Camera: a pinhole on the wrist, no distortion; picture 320 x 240 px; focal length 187.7 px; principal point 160.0 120.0 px. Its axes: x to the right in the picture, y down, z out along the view. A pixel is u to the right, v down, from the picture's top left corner.
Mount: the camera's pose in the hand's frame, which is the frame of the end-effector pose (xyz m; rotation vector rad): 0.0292 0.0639 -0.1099 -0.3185 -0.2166 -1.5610
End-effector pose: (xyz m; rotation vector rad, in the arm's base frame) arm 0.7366 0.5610 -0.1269 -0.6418 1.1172 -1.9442
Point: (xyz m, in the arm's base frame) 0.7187 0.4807 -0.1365
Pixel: 292 185
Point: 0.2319 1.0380 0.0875
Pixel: behind the camera
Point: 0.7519 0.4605 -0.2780
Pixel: 62 166
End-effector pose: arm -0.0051 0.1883 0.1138 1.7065 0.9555 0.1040
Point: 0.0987 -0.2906 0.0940
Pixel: 229 9
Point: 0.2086 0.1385 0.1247
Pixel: 179 163
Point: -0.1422 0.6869 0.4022
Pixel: behind the camera
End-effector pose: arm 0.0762 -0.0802 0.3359 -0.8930 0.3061 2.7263
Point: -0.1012 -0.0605 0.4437
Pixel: 237 140
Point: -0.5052 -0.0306 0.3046
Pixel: outside the picture
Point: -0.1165 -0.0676 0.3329
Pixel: 241 222
